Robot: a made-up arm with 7 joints.
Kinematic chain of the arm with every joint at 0, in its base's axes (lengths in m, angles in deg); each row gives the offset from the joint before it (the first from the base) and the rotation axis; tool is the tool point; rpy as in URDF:
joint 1: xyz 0 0 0.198 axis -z
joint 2: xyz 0 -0.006 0.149 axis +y
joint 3: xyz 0 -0.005 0.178 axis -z
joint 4: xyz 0 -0.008 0.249 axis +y
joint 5: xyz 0 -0.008 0.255 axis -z
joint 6: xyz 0 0 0.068 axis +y
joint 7: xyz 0 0 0.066 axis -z
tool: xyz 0 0 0 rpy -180 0 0
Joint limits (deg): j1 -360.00..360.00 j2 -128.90..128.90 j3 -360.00..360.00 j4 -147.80..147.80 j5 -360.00..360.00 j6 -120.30..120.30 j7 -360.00..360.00
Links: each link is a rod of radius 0.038 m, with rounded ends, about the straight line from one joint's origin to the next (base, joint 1, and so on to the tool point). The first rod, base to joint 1, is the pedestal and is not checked.
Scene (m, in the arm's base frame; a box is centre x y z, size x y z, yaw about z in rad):
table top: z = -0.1
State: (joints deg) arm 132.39 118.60 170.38 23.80 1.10 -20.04 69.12
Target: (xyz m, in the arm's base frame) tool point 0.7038 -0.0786 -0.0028
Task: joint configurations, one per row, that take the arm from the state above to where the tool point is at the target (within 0.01 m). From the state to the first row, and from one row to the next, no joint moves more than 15 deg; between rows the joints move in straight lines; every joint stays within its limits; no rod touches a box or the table.
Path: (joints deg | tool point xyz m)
1: 118.94 119.67 173.53 24.51 0.73 -19.78 69.12 | -0.3741 -0.6536 0.0795
2: 105.50 120.74 176.69 25.22 0.36 -19.51 69.12 | -0.2034 -0.7205 0.0703
3: 92.05 121.81 179.84 25.93 -0.01 -19.25 69.12 | -0.0220 -0.7436 0.0608
4: 78.61 122.89 183.00 26.64 -0.38 -18.98 69.12 | 0.1588 -0.7216 0.0509
5: 65.16 123.96 186.15 27.35 -0.76 -18.72 69.12 | 0.3281 -0.6561 0.0409
6: 51.71 125.03 189.31 28.06 -1.13 -18.45 69.12 | 0.4753 -0.5511 0.0304
7: 38.27 126.10 192.46 28.77 -1.50 -18.19 69.12 | 0.5913 -0.4138 0.0197
8: 24.82 127.17 195.62 29.48 -1.87 -17.92 69.12 | 0.6690 -0.2528 0.0086
9: 11.38 128.24 198.77 30.19 -2.24 -17.66 69.12 | 0.7038 -0.0787 -0.0028

